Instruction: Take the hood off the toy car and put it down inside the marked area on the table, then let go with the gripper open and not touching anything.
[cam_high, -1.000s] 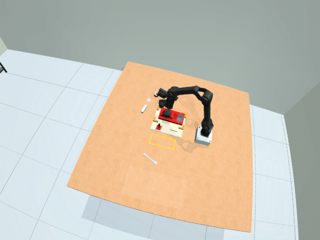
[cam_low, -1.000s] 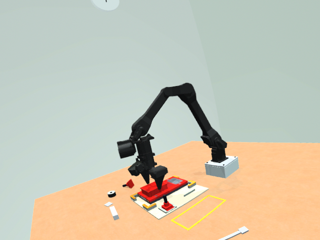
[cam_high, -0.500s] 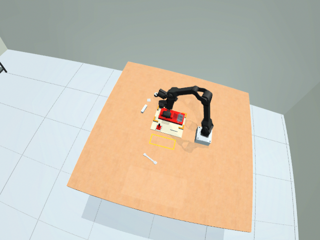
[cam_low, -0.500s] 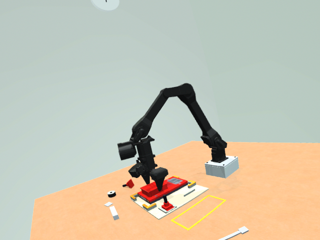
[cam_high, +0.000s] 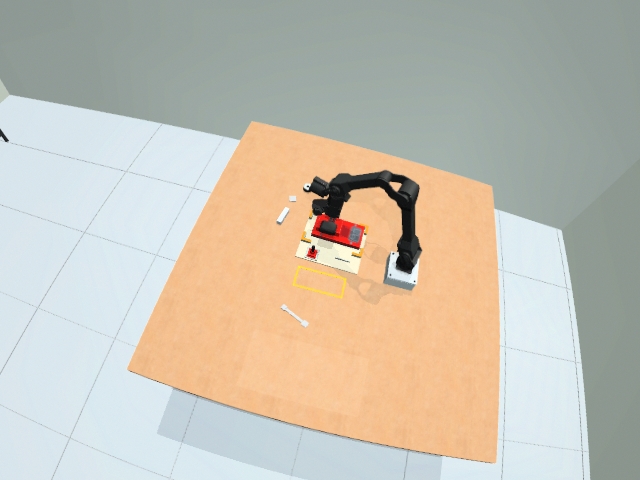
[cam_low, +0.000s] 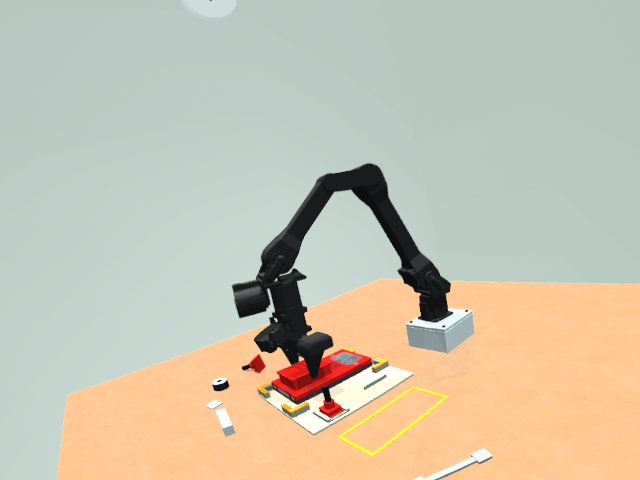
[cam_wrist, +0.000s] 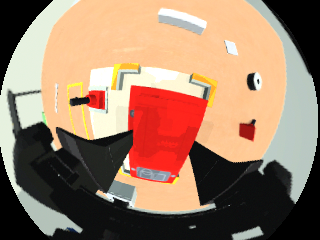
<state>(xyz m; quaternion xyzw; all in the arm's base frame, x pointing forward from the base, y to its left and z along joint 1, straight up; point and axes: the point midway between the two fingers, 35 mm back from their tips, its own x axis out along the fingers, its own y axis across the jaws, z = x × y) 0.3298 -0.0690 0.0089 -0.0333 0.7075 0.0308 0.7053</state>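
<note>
Now: gripper tip 3 cm to the right of the cream base plate, 3 cm past it and 2 cm above it. Round my gripper tip: black wheel 17 cm to the right, 16 cm ahead, 3 cm below; then white square 19 cm ahead, 9 cm to the right, 3 cm below; then red hood 1 cm above.
</note>
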